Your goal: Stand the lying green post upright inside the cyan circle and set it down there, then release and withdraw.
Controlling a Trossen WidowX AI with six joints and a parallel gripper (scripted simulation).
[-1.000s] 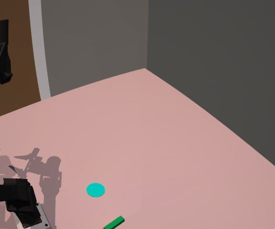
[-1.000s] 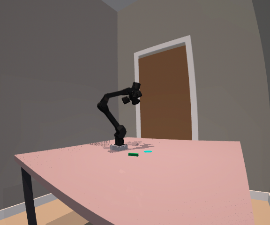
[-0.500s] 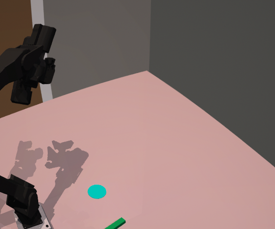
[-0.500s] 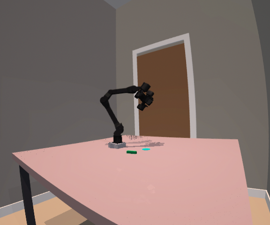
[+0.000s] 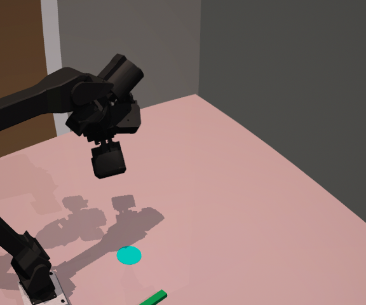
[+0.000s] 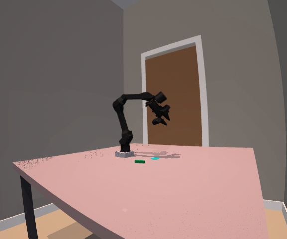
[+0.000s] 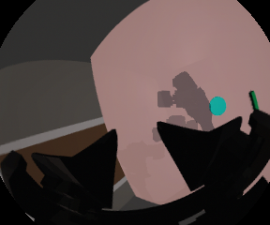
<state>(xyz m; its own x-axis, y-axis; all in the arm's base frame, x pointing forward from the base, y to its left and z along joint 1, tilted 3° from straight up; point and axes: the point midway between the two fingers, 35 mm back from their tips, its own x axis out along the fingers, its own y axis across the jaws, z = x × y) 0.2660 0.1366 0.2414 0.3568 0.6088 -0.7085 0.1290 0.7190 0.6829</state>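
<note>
My gripper tip is 28 cm to the left of the green post, 23 cm above it and 7 cm past it. From my gripper tip the other things lie so: cyan circle 24 cm below, 13 cm to the right, 4 cm behind.
</note>
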